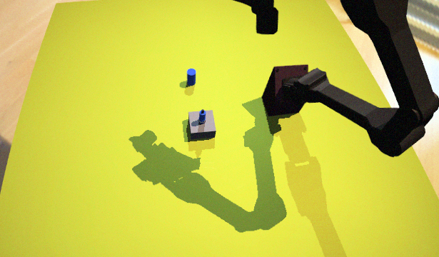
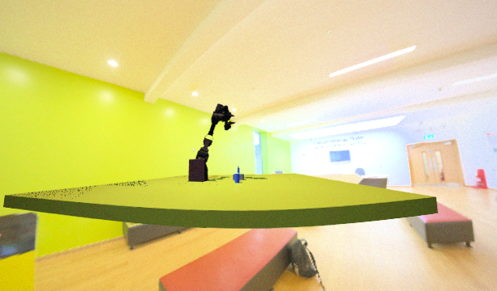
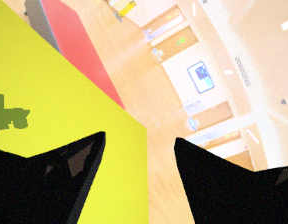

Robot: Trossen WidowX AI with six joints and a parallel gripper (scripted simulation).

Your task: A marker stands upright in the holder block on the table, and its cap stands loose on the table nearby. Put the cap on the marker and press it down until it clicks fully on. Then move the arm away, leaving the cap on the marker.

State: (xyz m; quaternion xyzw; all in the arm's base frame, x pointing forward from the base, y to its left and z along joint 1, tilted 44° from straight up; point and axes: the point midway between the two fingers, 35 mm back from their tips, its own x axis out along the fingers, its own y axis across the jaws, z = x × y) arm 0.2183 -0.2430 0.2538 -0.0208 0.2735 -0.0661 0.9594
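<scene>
Now: gripper tip 410 mm above the blue cap, 140 mm to the left of it and 20 mm short of it. The rest, counted from my gripper tip: holder block (420 mm below, 40 mm to the left, 20 mm ahead).
</scene>
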